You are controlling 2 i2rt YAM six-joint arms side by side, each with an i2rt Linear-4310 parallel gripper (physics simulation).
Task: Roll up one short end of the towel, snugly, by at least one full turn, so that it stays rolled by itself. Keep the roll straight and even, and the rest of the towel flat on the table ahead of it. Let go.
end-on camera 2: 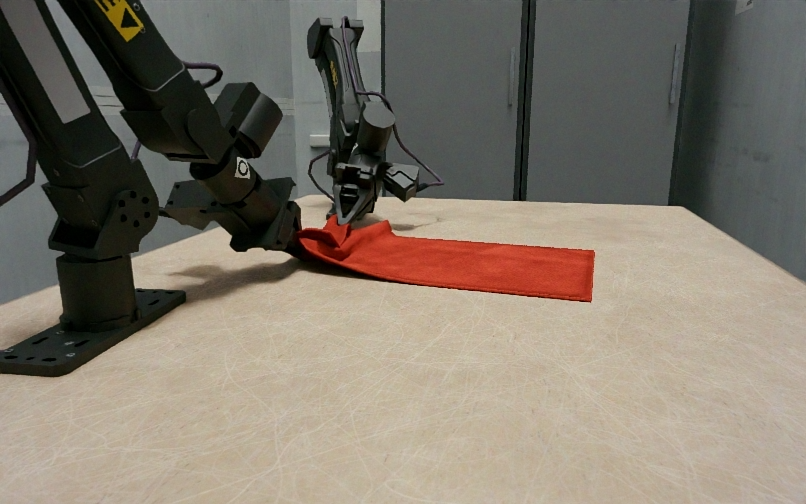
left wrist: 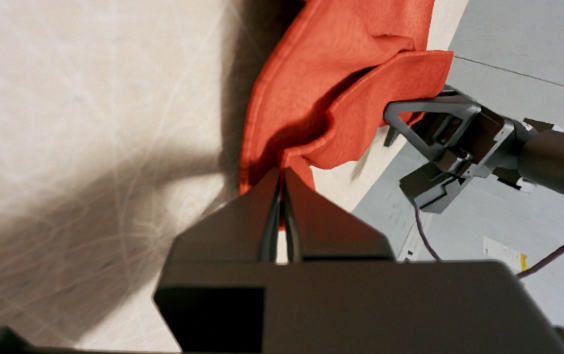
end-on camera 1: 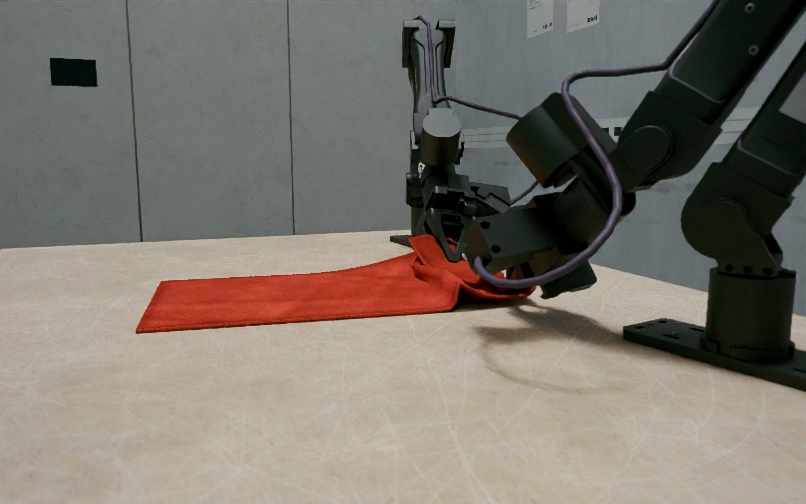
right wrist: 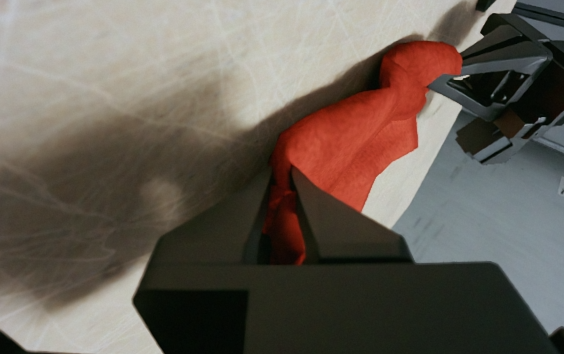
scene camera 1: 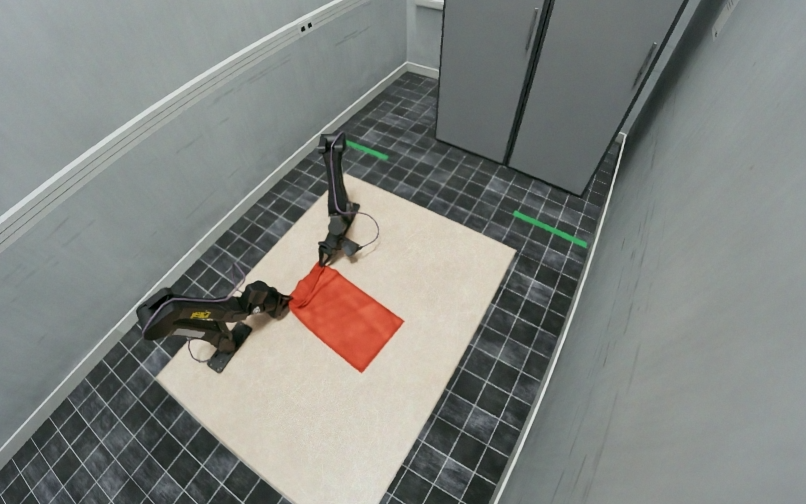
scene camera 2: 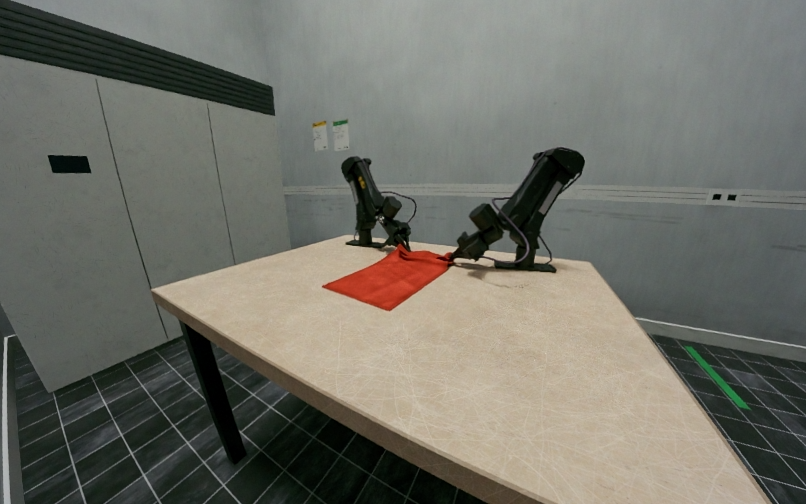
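Note:
The red towel (scene camera 1: pixel 356 323) (scene camera 2: pixel 383 285) (end-on camera 1: pixel 285 297) (end-on camera 2: pixel 475 267) lies flat over most of its length. Its end near the arms is raised, folded over and creased unevenly between the grippers. My left gripper (scene camera 1: pixel 321 264) (end-on camera 2: pixel 343 222) (left wrist: pixel 281 176) is shut on one corner area of that end, with a loose flap beside it. My right gripper (scene camera 1: pixel 290 300) (end-on camera 1: pixel 454 259) (right wrist: pixel 281 177) is shut on the other side of the folded end; bunched cloth shows between its fingers in the right wrist view. The underside of the fold is hidden.
The towel rests on a beige table (scene camera 1: pixel 451 285) (scene camera 2: pixel 534 356). Both arm bases stand on the table beyond the folded end. The flat part of the towel points away from the arms. A grey cabinet (scene camera 1: pixel 475 77) stands beyond the table.

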